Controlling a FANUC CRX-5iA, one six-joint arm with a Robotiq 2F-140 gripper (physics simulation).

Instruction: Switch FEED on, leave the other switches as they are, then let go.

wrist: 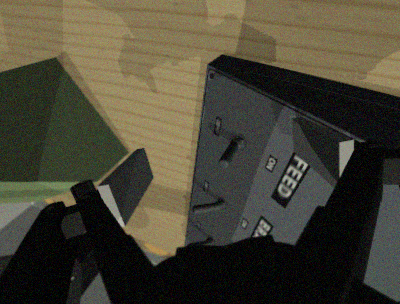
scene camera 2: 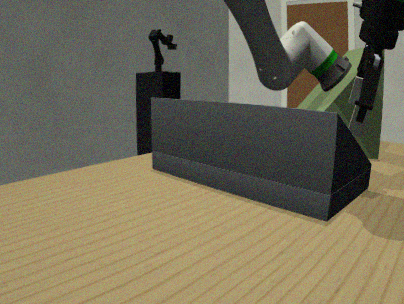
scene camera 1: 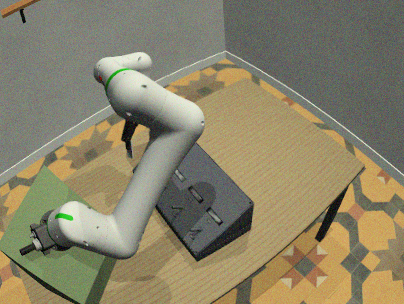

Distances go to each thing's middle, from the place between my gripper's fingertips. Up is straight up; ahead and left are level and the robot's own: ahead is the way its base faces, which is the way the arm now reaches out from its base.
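Dark grey switch box [scene camera 1: 210, 199]: 8 cm below my hand, 1 cm ahead of it and 23 cm to the right of it.
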